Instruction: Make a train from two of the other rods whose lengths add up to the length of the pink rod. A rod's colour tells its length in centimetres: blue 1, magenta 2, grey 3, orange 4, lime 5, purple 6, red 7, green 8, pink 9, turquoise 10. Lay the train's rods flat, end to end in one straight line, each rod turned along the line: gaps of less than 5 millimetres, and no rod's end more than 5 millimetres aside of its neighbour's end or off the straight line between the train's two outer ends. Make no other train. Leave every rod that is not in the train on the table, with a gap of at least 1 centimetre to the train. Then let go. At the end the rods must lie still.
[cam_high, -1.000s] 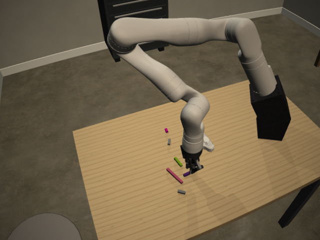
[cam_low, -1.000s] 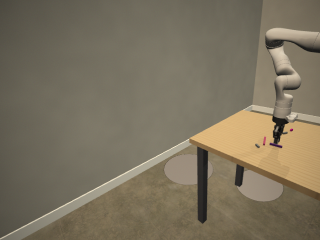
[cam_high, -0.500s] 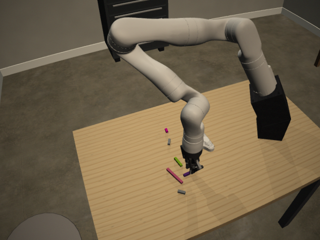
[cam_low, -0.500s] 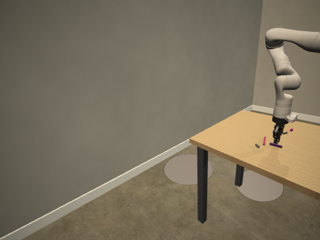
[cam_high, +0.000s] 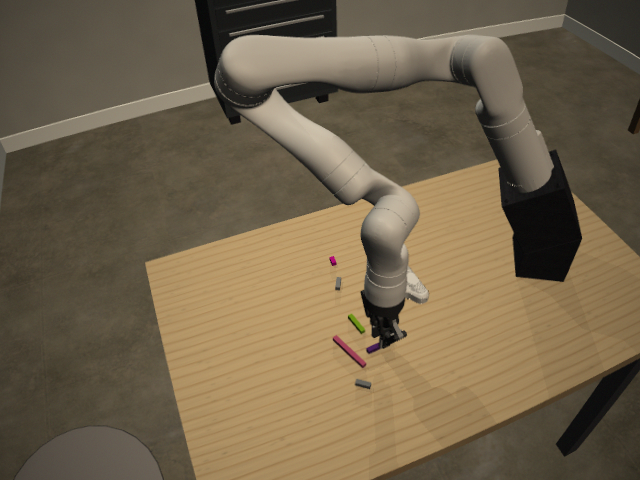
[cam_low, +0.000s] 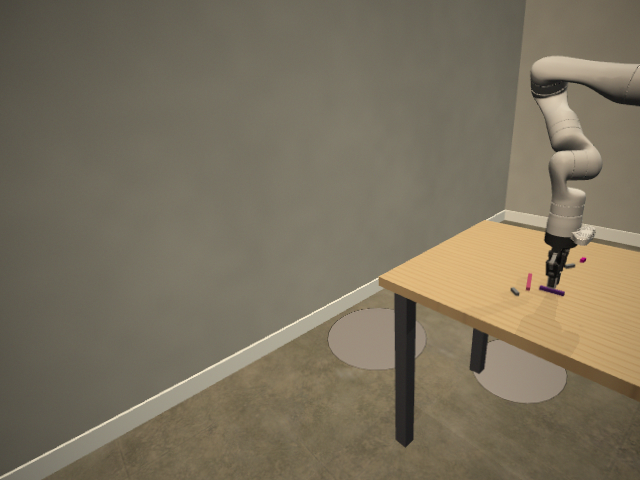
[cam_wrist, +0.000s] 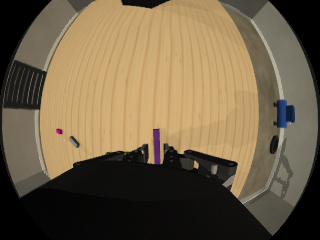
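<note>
My gripper is now 30 mm above the purple rod. Round my hand: magenta rod (70 mm behind, 240 mm to the right, 30 mm below); lime rod (70 mm to the right, 30 mm below); pink rod (60 mm ahead, 30 mm to the right, 30 mm below).
</note>
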